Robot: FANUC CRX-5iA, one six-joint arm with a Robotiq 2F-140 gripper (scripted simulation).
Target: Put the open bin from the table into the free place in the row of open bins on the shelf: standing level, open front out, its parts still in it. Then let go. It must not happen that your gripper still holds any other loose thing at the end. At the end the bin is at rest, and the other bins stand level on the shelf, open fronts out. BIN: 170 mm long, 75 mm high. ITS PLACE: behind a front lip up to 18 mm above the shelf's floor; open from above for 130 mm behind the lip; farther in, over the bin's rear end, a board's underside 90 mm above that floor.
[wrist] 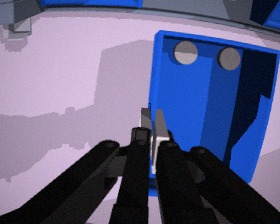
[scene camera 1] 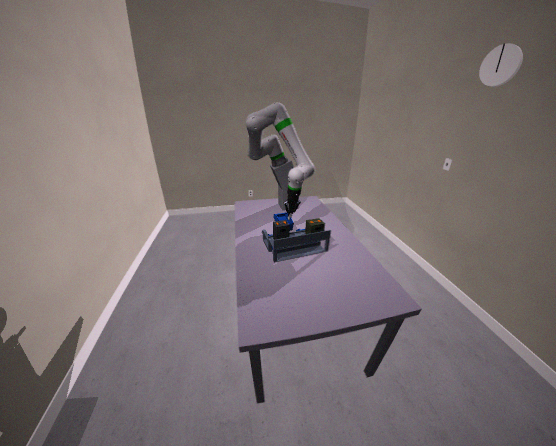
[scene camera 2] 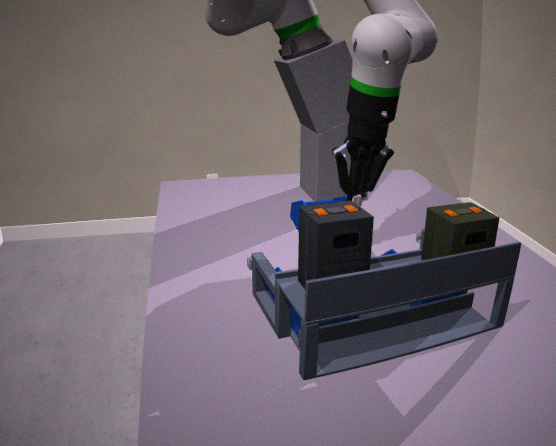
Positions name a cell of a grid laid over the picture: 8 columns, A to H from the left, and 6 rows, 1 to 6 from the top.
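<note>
Gripper visible, (scene camera 2: F3) and (wrist: E4). Black box (scene camera 2: E4), out of frame in the wrist view. Dark green box (scene camera 2: G4), likewise out of frame in the wrist view.
</note>
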